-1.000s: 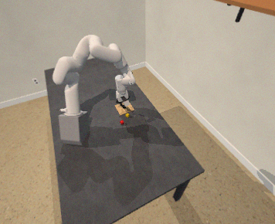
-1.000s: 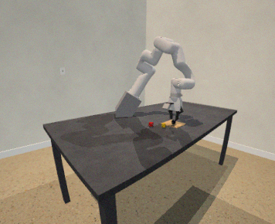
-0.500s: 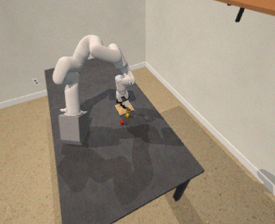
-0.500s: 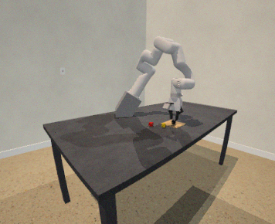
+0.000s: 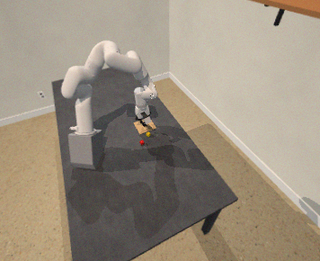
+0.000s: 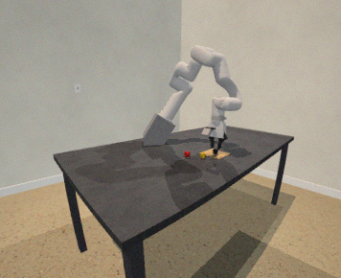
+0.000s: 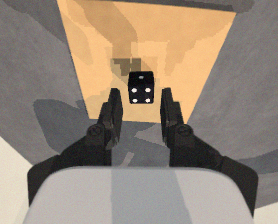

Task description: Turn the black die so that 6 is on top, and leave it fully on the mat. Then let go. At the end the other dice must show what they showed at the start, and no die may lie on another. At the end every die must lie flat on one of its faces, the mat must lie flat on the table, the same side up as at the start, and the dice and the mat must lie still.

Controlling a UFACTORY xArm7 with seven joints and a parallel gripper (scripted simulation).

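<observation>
Right now the black die is 40 mm below my hand. From my hand the other things lie so: yellow die (10 mm ahead, 110 mm to the right, 40 mm below); red die (50 mm behind, 180 mm to the right, 40 mm below); mat (50 mm below).
</observation>
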